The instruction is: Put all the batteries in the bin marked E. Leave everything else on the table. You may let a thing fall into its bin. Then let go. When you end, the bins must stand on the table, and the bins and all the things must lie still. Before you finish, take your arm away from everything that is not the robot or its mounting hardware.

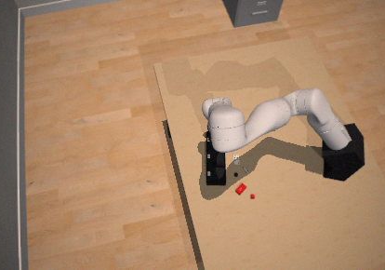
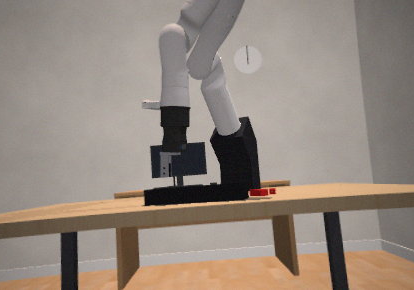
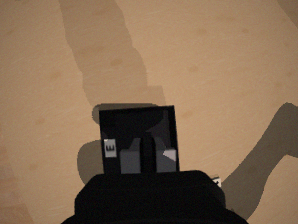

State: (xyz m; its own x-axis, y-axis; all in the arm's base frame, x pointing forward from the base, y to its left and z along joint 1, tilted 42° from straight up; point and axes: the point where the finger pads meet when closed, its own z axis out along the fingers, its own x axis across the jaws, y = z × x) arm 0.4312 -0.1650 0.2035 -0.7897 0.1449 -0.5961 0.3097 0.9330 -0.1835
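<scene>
The bin lies 80 mm to the left of my hand, 70 mm below it and 30 mm ahead of it. Round my hand: black round thing 180 mm to the left, 80 mm below, 40 mm behind; then screw 170 mm to the left, 90 mm behind, 80 mm below; then white piece 100 mm to the left, 80 mm below, 70 mm behind.
</scene>
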